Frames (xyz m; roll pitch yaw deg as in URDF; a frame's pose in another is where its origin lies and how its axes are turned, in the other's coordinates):
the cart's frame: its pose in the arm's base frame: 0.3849 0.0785 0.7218 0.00 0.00 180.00
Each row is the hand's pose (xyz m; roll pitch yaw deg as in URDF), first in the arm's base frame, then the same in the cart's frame.
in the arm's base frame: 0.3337 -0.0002 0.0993 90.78 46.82 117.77
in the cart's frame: 0.0512 0.0787 -0.6225 90.78 46.82 -62.23
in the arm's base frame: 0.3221 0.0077 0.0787 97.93 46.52 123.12
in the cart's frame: 0.0628 0.0708 -0.6431 97.93 46.52 -56.88
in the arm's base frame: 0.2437 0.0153 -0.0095 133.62 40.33 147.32
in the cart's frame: 0.1412 0.0632 -0.7313 133.62 40.33 -32.68
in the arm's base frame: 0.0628 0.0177 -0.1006 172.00 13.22 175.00
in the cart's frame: 0.3221 0.0608 -0.8224 172.00 13.22 -5.00
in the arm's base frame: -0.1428 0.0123 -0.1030 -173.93 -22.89 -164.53
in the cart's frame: 0.5277 0.0662 -0.8248 -173.93 -22.89 15.47
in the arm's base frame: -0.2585 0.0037 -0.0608 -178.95 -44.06 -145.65
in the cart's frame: 0.6434 0.0748 -0.7826 -178.95 -44.06 34.35
